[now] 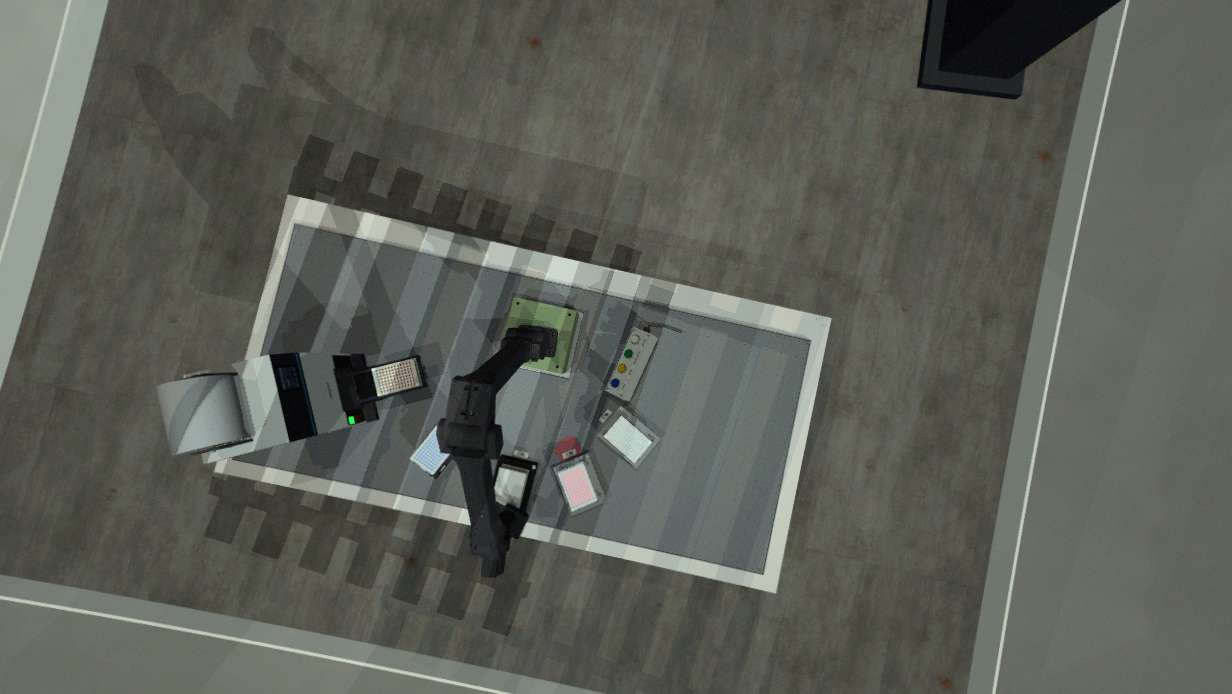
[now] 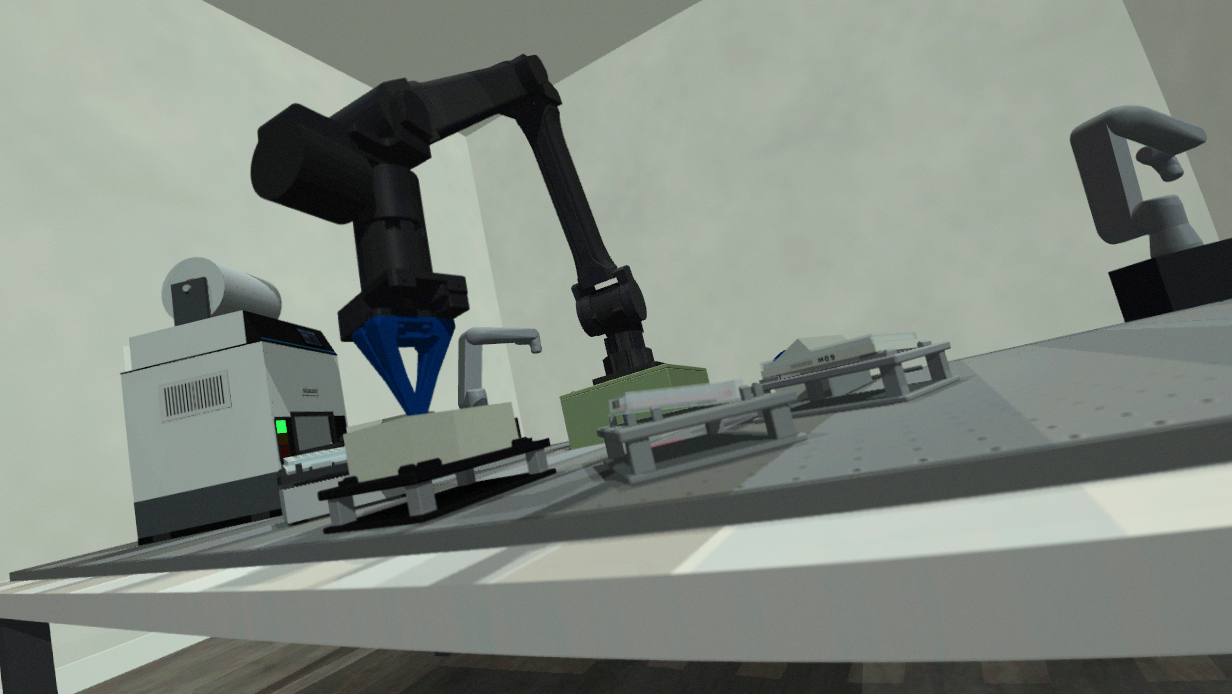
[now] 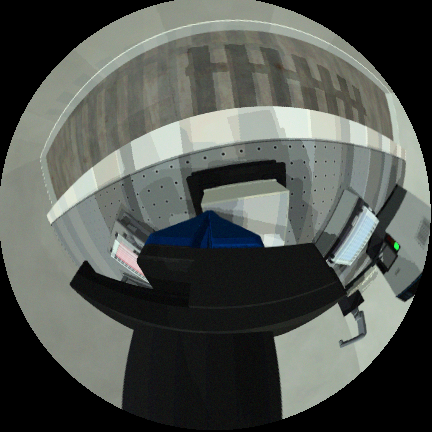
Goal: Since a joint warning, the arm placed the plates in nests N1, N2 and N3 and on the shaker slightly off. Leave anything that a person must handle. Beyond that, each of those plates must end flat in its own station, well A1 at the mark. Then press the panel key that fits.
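My blue-fingered gripper (image 2: 418, 412) (image 3: 209, 216) is shut and empty, pointing down with its tips at the top of a cream block-shaped item (image 1: 511, 484) (image 2: 431, 441) (image 3: 250, 205) on a black raised nest (image 2: 337, 497) (image 3: 235, 169); contact is unclear. A pink-welled plate (image 1: 576, 483) (image 2: 681, 397) (image 3: 128, 256) looks tilted on a grey nest (image 2: 622, 448). A white plate (image 1: 629, 438) (image 2: 840, 351) lies on another grey nest (image 2: 896, 381). A blue-welled plate (image 1: 428, 452) (image 3: 356, 236) lies left of the black nest. The key panel (image 1: 639, 349) has white, green, yellow and blue keys. Station labels and A1 marks are unreadable.
A white machine (image 1: 318, 392) (image 2: 232, 413) with a green light stands at the left; its tray holds a white-welled plate (image 1: 396, 376). The arm's green base (image 1: 564, 357) (image 2: 590, 413) is behind the nests. A red patch (image 1: 566, 444) lies behind the pink plate.
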